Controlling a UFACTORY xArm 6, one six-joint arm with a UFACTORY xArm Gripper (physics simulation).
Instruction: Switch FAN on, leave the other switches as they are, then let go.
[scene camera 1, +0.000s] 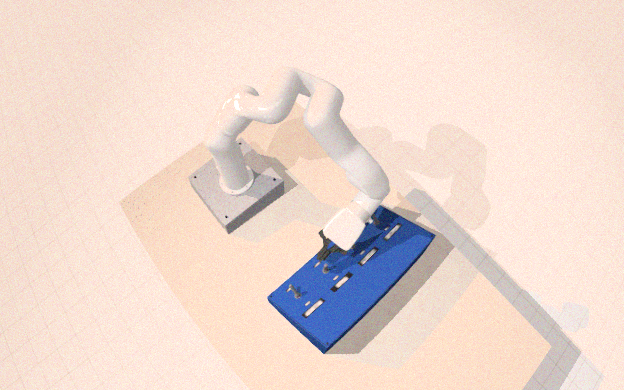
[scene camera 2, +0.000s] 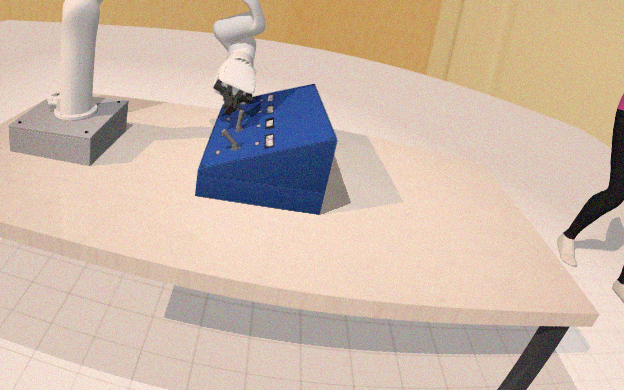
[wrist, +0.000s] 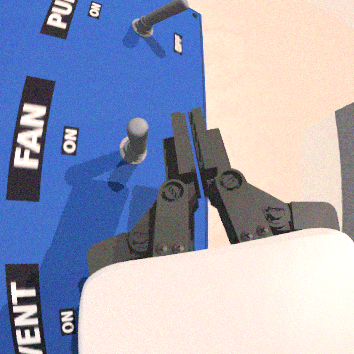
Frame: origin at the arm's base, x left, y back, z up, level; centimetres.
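Where they show: gripper, fingertip midpoint: (scene camera 1: 318, 259) (scene camera 2: 229, 110) (wrist: 188, 127); arm's base, link origin: (scene camera 1: 236, 179) (scene camera 2: 75, 111).
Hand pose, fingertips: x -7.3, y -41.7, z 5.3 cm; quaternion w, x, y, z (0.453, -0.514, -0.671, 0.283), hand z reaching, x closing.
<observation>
Things, the pixels of their top centre, and the offset from my fingertips. Level surfaces: height alone.
- FAN lever, top centre: (wrist: 138, 125) (scene camera 2: 241, 110) (scene camera 1: 325, 264) dz +0.5, dx -0.1, dy -2.8 cm
- PUMP lever, top centre: (scene camera 2: 230, 129) (scene camera 1: 293, 288) dz -0.5, dx -11.8, dy +0.0 cm
- table, surface height: dz -13.3 cm
The blue switch panel (scene camera 1: 376, 287) (scene camera 2: 292, 150) (wrist: 100, 75) slopes up away from the arm's base. The FAN lever (scene camera 1: 326, 269) (scene camera 2: 240, 120) (wrist: 137, 134) leans toward its ON side, unlike the PUMP lever (scene camera 1: 295, 291) (scene camera 2: 230, 139) (wrist: 162, 14), which leans toward OFF. My gripper (scene camera 1: 323, 257) (scene camera 2: 229, 111) (wrist: 188, 127) is shut with nothing between its fingers. Its tips are on the OFF side of the FAN lever, with a gap to it in the wrist view. The FAN's OFF label is hidden by the fingers, and the VENT lever is hidden in the wrist view.
The panel stands on the table (scene camera 1: 200, 260) (scene camera 2: 150, 200). Another lever (scene camera 1: 376, 220) is at the panel's far end in scene camera 1. The arm's grey base (scene camera 1: 215, 200) (scene camera 2: 50, 145) stands on the panel's low side. A person's legs (scene camera 2: 600, 200) show at the right.
</observation>
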